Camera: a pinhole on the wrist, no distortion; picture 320 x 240 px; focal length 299.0 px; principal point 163.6 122.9 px. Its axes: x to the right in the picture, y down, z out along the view. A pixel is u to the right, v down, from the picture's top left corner.
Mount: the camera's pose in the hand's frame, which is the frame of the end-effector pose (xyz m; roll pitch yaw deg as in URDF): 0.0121 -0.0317 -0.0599 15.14 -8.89 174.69
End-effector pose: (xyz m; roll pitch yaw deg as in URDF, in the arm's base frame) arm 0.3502 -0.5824 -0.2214 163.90 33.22 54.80
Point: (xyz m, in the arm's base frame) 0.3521 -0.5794 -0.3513
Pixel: 99.2 189.5
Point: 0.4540 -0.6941 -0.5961
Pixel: 102.5 135.9
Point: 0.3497 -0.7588 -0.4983
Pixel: 198.9 167.9
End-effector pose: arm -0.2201 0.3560 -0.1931 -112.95 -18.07 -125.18
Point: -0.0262 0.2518 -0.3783
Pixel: 306.5 114.9
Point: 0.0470 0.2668 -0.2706
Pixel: outside the picture
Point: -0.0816 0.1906 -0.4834
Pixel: 258.5 35.3
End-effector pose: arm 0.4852 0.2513 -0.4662 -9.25 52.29 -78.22
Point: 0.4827 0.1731 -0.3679
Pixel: 294.2 222.9
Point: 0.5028 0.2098 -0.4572
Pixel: 194.7 103.5
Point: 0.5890 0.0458 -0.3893
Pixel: 151.4 141.6
